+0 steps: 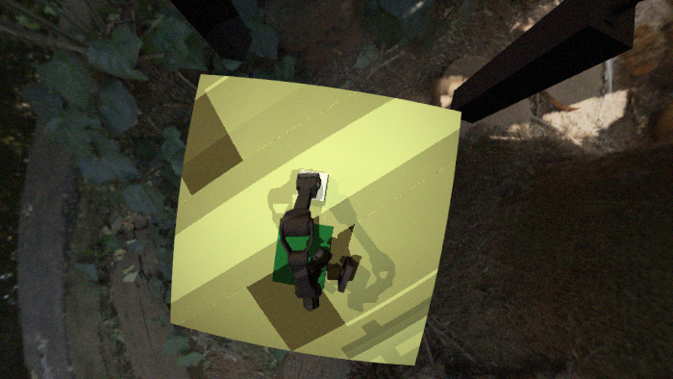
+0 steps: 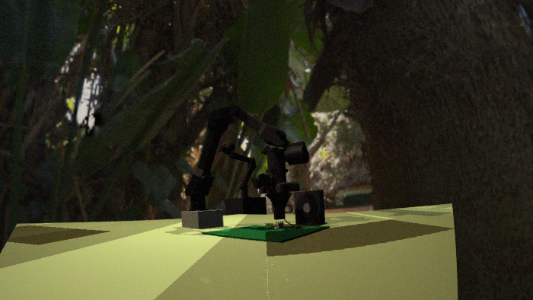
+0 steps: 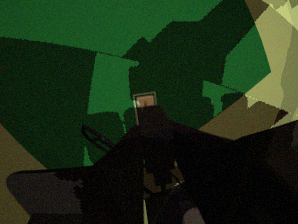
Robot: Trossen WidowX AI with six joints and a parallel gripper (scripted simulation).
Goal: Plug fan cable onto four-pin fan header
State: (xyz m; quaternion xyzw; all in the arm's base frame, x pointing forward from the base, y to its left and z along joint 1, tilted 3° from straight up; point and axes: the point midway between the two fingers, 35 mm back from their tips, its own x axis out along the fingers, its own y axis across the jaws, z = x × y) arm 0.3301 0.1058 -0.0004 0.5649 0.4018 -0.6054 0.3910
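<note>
Now: the four-pin header 5 cm below my gripper tip. From my gripper tip the other things lie so: dark plug (1 cm above); then black fan (1 cm ahead, 13 cm to the left, 1 cm above); then green board (7 cm to the right, 6 cm below).
</note>
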